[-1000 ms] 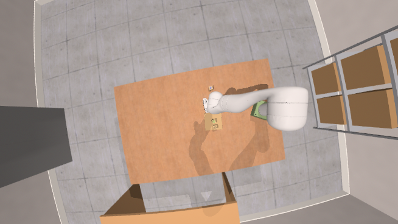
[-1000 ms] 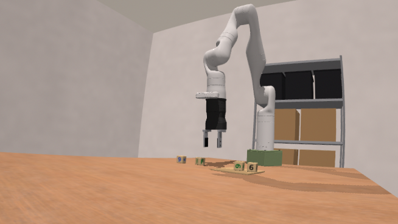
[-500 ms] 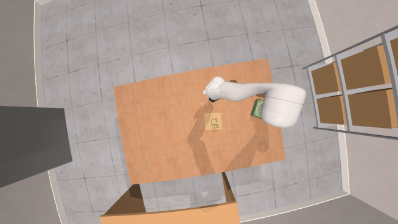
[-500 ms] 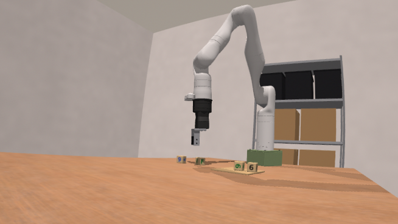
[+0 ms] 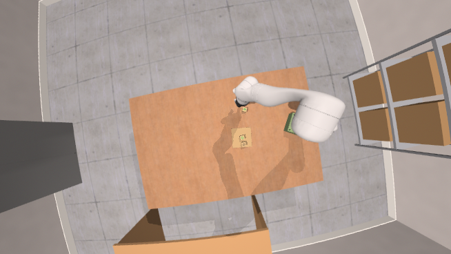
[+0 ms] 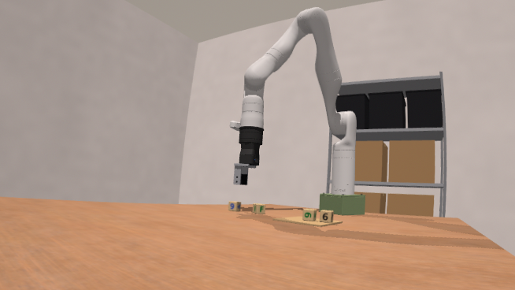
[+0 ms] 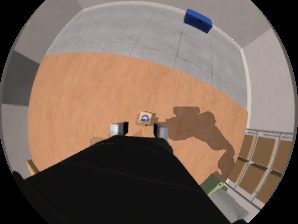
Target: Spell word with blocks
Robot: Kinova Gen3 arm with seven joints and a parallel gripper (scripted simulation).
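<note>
The blue-lettered block is 2 cm to the right of my hand and 9 cm below it. Also, from my hand: green-lettered block 3 cm behind, 6 cm to the left, 9 cm below; then tan mat 3 cm ahead, 25 cm to the left, 10 cm below; then wooden block 3 cm ahead, 25 cm to the left, 8 cm below.
</note>
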